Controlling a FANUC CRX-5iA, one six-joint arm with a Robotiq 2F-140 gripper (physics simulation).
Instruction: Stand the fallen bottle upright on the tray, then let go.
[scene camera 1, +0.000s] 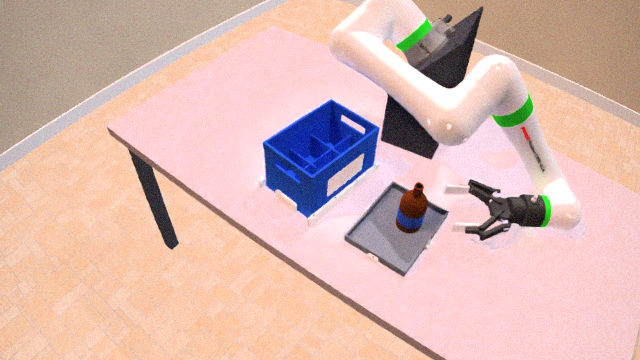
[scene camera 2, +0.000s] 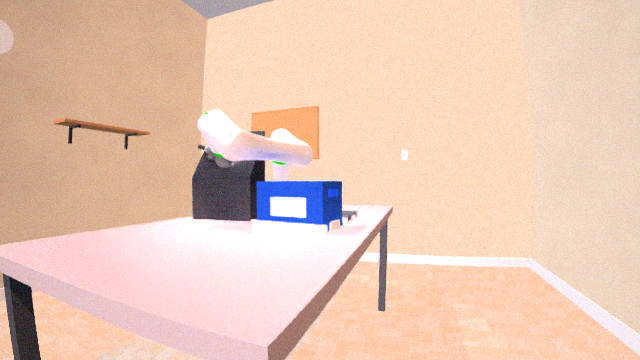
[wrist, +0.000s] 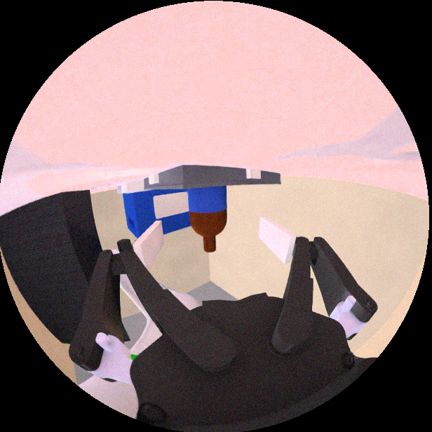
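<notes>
Scene camera 1 shows the gripper (scene camera 1: 448, 207) as well as a brown bottle (scene camera 1: 413, 205), while the wrist view gives another sight of the gripper (wrist: 212, 229).
</notes>
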